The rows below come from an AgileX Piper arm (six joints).
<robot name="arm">
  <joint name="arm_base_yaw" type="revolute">
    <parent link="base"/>
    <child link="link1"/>
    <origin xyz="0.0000 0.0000 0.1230" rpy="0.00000 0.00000 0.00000"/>
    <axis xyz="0 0 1"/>
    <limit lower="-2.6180" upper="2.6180"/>
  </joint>
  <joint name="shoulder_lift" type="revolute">
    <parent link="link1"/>
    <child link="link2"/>
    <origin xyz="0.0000 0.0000 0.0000" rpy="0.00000 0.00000 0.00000"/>
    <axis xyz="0 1 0"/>
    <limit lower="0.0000" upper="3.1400"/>
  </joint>
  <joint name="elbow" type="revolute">
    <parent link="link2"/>
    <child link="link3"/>
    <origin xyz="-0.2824 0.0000 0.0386" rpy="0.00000 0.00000 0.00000"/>
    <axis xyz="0 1 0"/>
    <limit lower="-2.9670" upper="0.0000"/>
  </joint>
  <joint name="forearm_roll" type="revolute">
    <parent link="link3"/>
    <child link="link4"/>
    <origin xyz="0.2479 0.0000 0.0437" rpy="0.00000 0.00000 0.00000"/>
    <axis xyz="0.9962 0 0.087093"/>
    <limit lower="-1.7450" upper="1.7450"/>
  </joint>
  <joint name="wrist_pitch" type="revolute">
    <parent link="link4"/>
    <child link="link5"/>
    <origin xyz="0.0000 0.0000 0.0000" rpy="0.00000 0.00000 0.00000"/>
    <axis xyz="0 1 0"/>
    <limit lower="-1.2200" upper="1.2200"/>
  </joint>
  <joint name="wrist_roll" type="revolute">
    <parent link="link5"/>
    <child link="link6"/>
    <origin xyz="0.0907 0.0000 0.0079" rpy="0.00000 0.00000 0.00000"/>
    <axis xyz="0.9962 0 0.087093"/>
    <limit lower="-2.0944" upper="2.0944"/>
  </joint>
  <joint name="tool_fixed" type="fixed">
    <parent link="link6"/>
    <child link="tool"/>
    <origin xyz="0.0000 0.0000 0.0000" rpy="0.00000 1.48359 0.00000"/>
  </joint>
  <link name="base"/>
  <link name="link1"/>
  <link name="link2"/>
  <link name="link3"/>
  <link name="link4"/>
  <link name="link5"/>
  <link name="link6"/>
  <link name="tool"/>
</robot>
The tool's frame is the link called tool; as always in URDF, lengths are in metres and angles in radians.
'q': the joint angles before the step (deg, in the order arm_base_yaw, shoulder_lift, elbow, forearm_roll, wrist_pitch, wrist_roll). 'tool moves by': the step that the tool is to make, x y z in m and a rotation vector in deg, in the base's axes. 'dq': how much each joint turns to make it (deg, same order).
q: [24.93 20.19 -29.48 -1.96 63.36 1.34]
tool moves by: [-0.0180 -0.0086 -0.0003 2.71 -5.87 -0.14]
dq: [0.05 -7.74 0.91 -0.16 0.38 0.18]
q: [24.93 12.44 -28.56 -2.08 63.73 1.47]
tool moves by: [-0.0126 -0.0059 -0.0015 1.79 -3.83 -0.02]
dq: [0.02 -5.36 0.48 -0.02 0.65 0.02]
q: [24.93 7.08 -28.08 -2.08 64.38 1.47]
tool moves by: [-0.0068 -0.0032 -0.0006 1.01 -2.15 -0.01]
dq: [0.03 -2.86 0.10 -0.02 0.38 0.03]
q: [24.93 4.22 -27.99 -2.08 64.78 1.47]
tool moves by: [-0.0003 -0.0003 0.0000 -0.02 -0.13 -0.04]
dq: [0.02 -0.14 -0.01 -0.10 0.04 0.02]
